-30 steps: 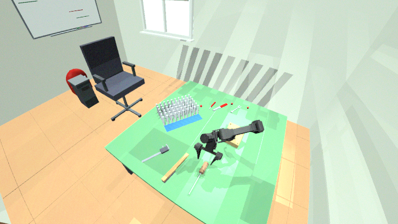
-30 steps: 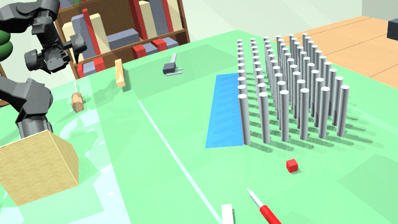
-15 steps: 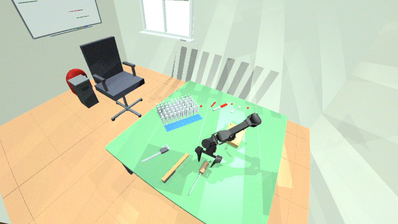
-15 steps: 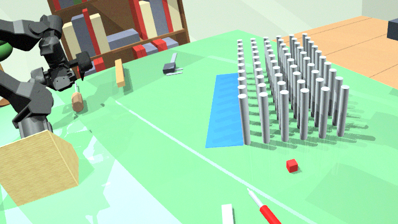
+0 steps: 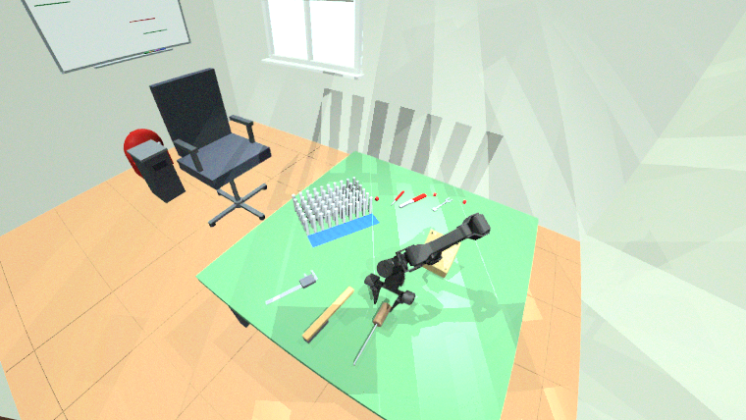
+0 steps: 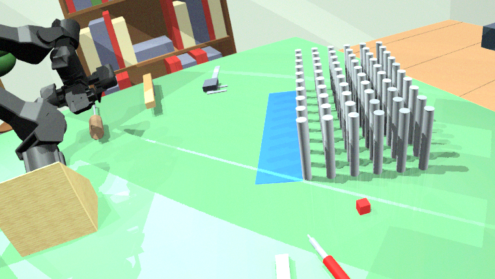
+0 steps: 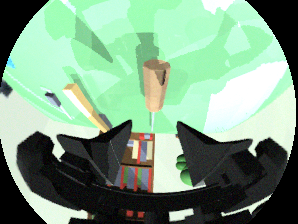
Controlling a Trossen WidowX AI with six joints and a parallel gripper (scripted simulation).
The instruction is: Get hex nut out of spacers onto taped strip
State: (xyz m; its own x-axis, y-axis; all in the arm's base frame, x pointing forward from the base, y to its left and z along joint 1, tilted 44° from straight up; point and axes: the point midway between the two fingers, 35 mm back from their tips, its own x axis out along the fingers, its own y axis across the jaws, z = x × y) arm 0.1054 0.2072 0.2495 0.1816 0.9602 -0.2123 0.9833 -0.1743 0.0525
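Now: gripper tip 10 cm to the right of the hook tool, 7 cm above it and 1 cm short of it. Also, from my gripper tip: red-handled screwdriver: 69 cm to the right, 19 cm ahead, 7 cm below; blue taped strip: 36 cm to the right, 35 cm ahead, 8 cm below; small hex nut: 50 cm ahead, 43 cm to the right, 8 cm below.
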